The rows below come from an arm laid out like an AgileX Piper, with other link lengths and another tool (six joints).
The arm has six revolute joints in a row. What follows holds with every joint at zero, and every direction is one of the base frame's.
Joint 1 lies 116.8 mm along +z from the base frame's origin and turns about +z.
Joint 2 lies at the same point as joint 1 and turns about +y.
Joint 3 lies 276.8 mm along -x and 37.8 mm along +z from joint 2 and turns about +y.
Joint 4 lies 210.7 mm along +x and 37.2 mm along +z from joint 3 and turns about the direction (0.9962, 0, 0.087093).
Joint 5 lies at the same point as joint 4 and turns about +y.
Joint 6 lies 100.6 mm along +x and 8.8 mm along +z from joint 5 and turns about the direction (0.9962, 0, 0.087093).
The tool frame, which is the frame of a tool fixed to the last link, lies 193.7 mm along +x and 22 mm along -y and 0.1 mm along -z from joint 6; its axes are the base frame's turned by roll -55.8, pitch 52.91 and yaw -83.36 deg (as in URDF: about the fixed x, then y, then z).
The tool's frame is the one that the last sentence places.
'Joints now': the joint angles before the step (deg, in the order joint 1, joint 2, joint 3, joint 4, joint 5, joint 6). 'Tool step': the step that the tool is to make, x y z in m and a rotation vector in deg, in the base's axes. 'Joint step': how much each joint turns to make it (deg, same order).
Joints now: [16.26 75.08 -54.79 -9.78 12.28 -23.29]
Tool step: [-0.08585 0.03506 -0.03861 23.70 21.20 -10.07]
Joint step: [4.97 -6.40 -2.61 13.28 21.75 20.10]
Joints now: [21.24 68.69 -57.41 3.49 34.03 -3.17]
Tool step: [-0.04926 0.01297 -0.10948 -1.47 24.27 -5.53]
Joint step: [4.14 13.26 0.00 0.07 9.24 12.89]
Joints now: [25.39 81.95 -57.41 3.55 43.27 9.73]
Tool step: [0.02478 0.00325 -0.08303 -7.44 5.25 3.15]
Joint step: [1.86 17.92 -1.14 -5.39 -8.77 1.21]
